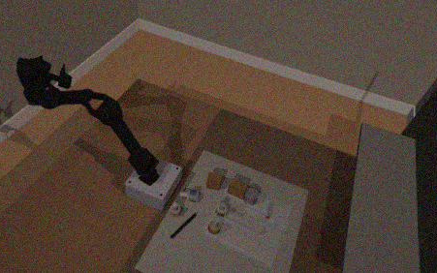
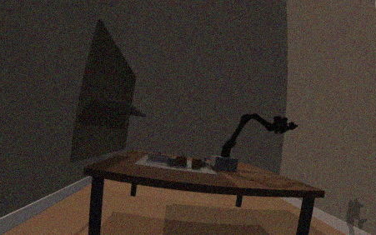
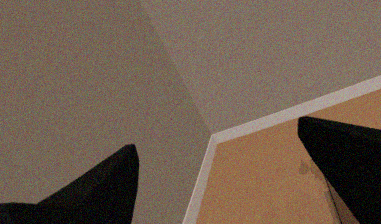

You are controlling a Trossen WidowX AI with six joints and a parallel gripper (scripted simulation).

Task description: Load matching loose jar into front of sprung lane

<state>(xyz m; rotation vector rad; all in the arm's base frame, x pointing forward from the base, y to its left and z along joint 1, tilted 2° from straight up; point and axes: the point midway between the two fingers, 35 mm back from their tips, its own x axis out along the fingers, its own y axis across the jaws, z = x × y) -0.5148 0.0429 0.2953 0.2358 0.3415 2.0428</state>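
Right now the black stick is 75 cm ahead of my gripper tip, 12 cm to the right of it and 39 cm below it. The rest, counted from my gripper tip: lane fixture: 100 cm ahead, 6 cm to the left, 38 cm below.
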